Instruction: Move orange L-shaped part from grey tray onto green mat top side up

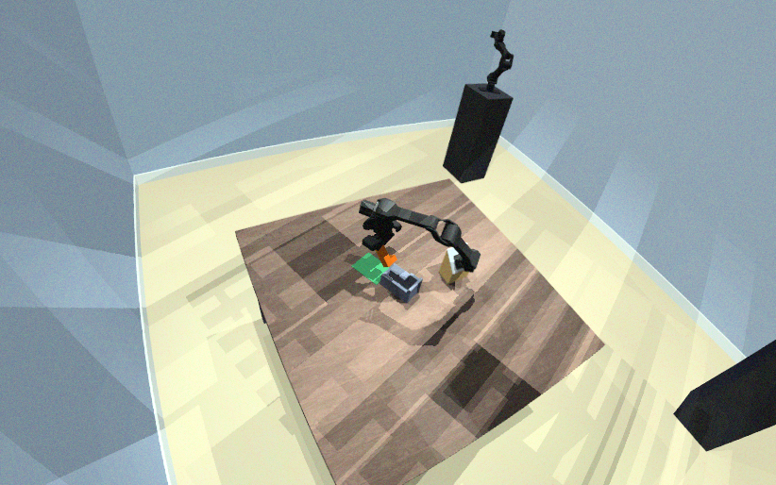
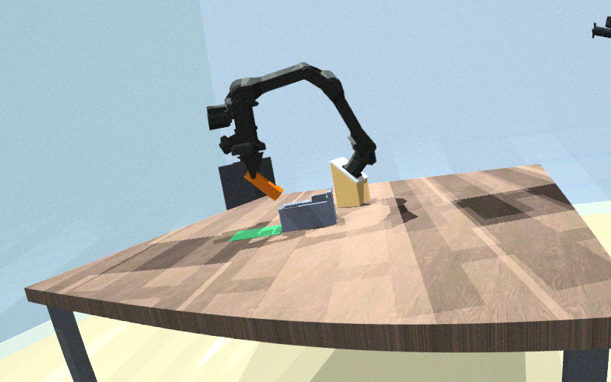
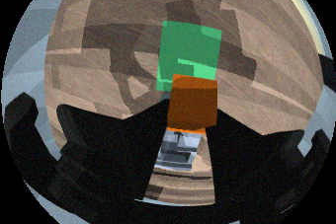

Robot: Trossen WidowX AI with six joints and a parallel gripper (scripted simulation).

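Right now the green mat is 3 cm to the right of my gripper tip and 17 cm below it. From my gripper tip the other things lie so: orange L-shaped part 3 cm behind, 2 cm to the left, 3 cm below.
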